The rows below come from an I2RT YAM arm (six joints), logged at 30 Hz.
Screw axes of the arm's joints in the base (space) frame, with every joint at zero. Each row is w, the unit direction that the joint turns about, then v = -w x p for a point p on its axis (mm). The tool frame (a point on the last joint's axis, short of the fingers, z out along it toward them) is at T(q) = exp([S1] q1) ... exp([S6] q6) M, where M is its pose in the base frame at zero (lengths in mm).
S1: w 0 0 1 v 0 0 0
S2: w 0 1 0 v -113.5 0 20
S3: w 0 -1 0 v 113.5 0 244
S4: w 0 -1 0 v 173.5 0 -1
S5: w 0 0 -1 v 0 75 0
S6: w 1 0 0 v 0 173.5 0
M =
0 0 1 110.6
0 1 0 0
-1 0 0 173.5
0 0 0 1
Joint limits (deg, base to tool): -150..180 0..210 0..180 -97..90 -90..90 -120..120
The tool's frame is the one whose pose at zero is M.
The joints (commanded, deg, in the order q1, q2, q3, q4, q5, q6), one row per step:
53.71, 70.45, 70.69, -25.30, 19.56, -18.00
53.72, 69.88, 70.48, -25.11, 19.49, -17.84
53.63, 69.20, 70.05, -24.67, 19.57, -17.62
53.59, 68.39, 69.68, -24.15, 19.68, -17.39
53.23, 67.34, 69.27, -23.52, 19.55, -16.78
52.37, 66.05, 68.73, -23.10, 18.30, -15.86
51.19, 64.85, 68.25, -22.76, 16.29, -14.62
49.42, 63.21, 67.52, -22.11, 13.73, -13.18
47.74, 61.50, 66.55, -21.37, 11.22, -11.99
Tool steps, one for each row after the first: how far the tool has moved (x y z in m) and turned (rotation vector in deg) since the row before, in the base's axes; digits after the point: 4 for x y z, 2 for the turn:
-0.0015, -0.0019, 0.0016, 0.58, -0.22, 0.01
-0.0012, -0.0025, 0.0012, 0.71, -0.33, -0.25
-0.0018, -0.0028, 0.0022, 0.93, -0.49, -0.23
-0.0013, -0.0045, 0.0031, 1.53, -0.41, -0.46
-0.0008, -0.0063, 0.0028, 1.93, 0.12, 0.00
0.0000, -0.0065, 0.0025, 2.23, 0.53, 0.31
0.0003, -0.0093, 0.0032, 2.85, 0.41, 0.21
-0.0005, -0.0090, 0.0020, 2.52, 0.24, 0.38

